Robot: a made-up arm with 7 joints. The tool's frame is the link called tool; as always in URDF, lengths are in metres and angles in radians. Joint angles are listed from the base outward.
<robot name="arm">
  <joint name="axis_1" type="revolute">
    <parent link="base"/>
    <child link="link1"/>
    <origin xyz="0 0 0.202" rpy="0 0 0"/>
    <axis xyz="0 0 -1"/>
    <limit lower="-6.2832" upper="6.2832"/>
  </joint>
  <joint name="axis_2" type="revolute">
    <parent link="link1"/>
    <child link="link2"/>
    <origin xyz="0 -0.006 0.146" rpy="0 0 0"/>
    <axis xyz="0 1 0"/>
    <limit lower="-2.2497" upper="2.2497"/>
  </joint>
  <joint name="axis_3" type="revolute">
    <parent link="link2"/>
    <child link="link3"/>
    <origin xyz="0 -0.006 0.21" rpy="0 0 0"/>
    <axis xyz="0 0 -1"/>
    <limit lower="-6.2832" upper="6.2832"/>
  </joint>
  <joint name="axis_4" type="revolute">
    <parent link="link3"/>
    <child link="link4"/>
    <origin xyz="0 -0.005 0.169" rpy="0 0 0"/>
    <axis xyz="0 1 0"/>
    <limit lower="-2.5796" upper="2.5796"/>
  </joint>
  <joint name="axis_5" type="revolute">
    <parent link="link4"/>
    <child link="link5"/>
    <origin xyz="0 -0.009 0.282" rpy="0 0 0"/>
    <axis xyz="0 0 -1"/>
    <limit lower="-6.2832" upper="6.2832"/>
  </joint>
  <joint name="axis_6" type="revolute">
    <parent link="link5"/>
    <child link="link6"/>
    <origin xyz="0 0 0.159" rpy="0 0 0"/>
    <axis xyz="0 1 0"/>
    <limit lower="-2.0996" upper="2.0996"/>
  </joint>
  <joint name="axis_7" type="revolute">
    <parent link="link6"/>
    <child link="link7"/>
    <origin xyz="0 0 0.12" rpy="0 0 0"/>
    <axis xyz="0 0 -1"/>
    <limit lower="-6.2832" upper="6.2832"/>
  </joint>
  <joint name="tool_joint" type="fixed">
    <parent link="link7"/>
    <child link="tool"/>
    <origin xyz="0 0 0" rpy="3.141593 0 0"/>
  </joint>
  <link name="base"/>
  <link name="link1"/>
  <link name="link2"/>
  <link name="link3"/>
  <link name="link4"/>
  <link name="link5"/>
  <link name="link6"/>
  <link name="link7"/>
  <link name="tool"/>
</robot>
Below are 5 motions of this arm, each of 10 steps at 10 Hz.
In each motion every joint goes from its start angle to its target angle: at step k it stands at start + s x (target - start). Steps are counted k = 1, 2, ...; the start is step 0. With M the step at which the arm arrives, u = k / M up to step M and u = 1 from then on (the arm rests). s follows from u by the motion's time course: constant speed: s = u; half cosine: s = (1 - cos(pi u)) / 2; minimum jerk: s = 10 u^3 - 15 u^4 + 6 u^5.
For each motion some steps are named. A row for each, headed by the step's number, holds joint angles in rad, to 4 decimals.
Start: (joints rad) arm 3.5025 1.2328 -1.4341 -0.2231 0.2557 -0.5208 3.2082
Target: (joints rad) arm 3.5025 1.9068 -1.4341 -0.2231 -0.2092 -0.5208 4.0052
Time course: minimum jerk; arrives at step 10
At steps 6, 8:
6: 3.5025 1.6928 -1.4341 -0.2231 -0.0616 -0.5208 3.7522
8: 3.5025 1.8678 -1.4341 -0.2231 -0.1823 -0.5208 3.9590

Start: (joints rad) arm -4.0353 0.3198 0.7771 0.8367 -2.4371 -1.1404 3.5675
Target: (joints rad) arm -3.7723 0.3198 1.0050 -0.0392 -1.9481 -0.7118 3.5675
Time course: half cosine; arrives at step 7
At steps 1, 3, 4, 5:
1: -4.0223 0.3198 0.7884 0.7933 -2.4129 -1.1192 3.5675
3: -3.9331 0.3198 0.8657 0.4962 -2.2470 -0.9738 3.5675
4: -3.8745 0.3198 0.9164 0.3013 -2.1382 -0.8784 3.5675
5: -3.8218 0.3198 0.9621 0.1257 -2.0402 -0.7925 3.5675

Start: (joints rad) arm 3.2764 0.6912 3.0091 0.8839 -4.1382 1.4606 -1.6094
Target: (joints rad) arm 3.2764 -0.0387 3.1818 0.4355 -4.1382 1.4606 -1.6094
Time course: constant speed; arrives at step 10
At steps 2, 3, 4, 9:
2: 3.2764 0.5452 3.0436 0.7942 -4.1382 1.4606 -1.6094
3: 3.2764 0.4722 3.0609 0.7494 -4.1382 1.4606 -1.6094
4: 3.2764 0.3992 3.0782 0.7045 -4.1382 1.4606 -1.6094
9: 3.2764 0.0343 3.1645 0.4803 -4.1382 1.4606 -1.6094

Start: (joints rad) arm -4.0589 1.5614 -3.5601 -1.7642 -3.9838 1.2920 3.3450
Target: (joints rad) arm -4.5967 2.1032 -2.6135 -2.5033 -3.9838 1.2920 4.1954
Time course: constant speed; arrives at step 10
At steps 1, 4, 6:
1: -4.1127 1.6156 -3.4654 -1.8381 -3.9838 1.2920 3.4300
4: -4.2740 1.7781 -3.1815 -2.0598 -3.9838 1.2920 3.6852
6: -4.3816 1.8865 -2.9921 -2.2077 -3.9838 1.2920 3.8552

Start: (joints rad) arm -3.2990 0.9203 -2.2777 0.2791 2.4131 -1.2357 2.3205
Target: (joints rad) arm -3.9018 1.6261 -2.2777 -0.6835 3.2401 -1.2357 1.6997
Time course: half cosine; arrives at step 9
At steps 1, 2, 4, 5, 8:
1: -3.3172 0.9416 -2.2777 0.2501 2.4380 -1.2357 2.3018
2: -3.3695 1.0029 -2.2777 0.1665 2.5098 -1.2357 2.2479
4: -3.5481 1.2119 -2.2777 -0.1186 2.7548 -1.2357 2.0640
5: -3.6527 1.3345 -2.2777 -0.2858 2.8984 -1.2357 1.9562
8: -3.8836 1.6048 -2.2777 -0.6545 3.2152 -1.2357 1.7184

